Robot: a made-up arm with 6 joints. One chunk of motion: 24 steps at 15 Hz.
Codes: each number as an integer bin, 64 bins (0 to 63) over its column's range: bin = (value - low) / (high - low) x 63, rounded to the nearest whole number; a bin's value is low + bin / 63 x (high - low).
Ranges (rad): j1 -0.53..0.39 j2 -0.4..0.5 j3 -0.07..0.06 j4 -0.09..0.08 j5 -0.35..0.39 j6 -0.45..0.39
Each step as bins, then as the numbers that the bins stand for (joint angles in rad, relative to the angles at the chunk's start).
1 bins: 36 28 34 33 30 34
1 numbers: -0.0043 0.0000 0.0002 -0.0010 0.0024 0.0033
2 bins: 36 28 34 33 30 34
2 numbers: -0.0043 0.0000 0.0002 -0.0010 0.0024 0.0033
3 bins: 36 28 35 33 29 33
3 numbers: -0.0043 0.0000 0.0022 -0.0010 -0.0094 -0.0100
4 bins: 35 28 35 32 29 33
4 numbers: -0.0189 0.0000 0.0022 -0.0037 -0.0094 -0.0100
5 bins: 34 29 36 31 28 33
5 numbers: -0.0335 0.0143 0.0043 -0.0063 -0.0211 -0.0100
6 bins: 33 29 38 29 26 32
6 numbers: -0.0481 0.0143 0.0084 -0.0117 -0.0446 -0.0233
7 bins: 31 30 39 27 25 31
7 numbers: -0.0773 0.0286 0.0105 -0.0171 -0.0563 -0.0367
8 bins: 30 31 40 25 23 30
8 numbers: -0.0919 0.0429 0.0125 -0.0225 -0.0798 -0.0500
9 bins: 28 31 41 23 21 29
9 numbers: -0.1211 0.0429 0.0146 -0.0279 -0.1033 -0.0633
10 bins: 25 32 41 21 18 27
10 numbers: -0.1649 0.0571 0.0146 -0.0333 -0.1386 -0.0900
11 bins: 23 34 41 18 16 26
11 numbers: -0.1941 0.0857 0.0146 -0.0414 -0.1621 -0.1033
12 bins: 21 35 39 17 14 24
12 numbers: -0.2233 0.1000 0.0105 -0.0441 -0.1856 -0.1300
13 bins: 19 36 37 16 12 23
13 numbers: -0.2525 0.1143 0.0063 -0.0468 -0.2090 -0.1433
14 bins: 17 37 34 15 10 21
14 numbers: -0.2817 0.1286 0.0002 -0.0495 -0.2325 -0.1700
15 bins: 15 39 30 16 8 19
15 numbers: -0.3110 0.1571 -0.0081 -0.0468 -0.2560 -0.1967
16 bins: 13 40 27 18 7 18
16 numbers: -0.3402 0.1714 -0.0143 -0.0414 -0.2678 -0.2100
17 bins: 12 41 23 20 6 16
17 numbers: -0.3548 0.1857 -0.0225 -0.0360 -0.2795 -0.2367
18 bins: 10 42 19 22 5 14
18 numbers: -0.3840 0.2000 -0.0308 -0.0306 -0.2913 -0.2633
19 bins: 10 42 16 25 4 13
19 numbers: -0.3840 0.2000 -0.0370 -0.0225 -0.3030 -0.2767
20 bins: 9 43 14 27 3 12
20 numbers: -0.3986 0.2143 -0.0411 -0.0171 -0.3148 -0.2900
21 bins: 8 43 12 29 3 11
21 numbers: -0.4132 0.2143 -0.0452 -0.0117 -0.3148 -0.3033
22 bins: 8 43 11 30 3 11
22 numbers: -0.4132 0.2143 -0.0473 -0.0090 -0.3148 -0.3033
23 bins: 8 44 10 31 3 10
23 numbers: -0.4132 0.2286 -0.0494 -0.0063 -0.3148 -0.3167
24 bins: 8 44 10 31 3 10
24 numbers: -0.4132 0.2286 -0.0494 -0.0063 -0.3148 -0.3167
